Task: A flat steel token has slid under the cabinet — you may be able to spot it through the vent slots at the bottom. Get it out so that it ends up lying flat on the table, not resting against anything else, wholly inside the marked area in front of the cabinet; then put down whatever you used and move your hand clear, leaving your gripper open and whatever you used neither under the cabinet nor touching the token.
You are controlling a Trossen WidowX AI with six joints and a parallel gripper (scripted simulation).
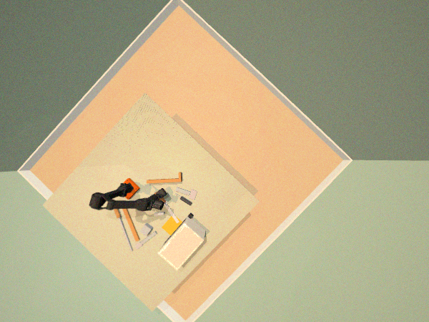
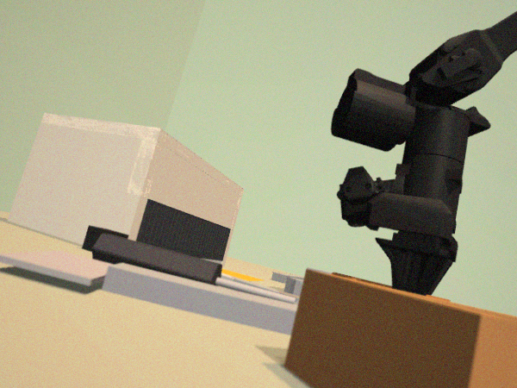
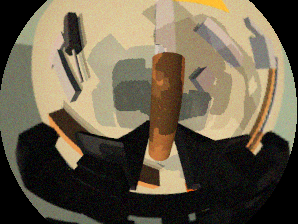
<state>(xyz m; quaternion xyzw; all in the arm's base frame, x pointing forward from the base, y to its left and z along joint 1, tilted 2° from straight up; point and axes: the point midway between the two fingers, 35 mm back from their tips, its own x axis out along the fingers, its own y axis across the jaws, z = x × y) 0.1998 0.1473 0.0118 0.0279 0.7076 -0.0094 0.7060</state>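
Right now the dark screwdriver is 14 cm to the left of my gripper tip and 13 cm ahead of it. Round my gripper tip: token 42 cm ahead, 6 cm to the right; then orange stick 34 cm to the right, 4 cm ahead.
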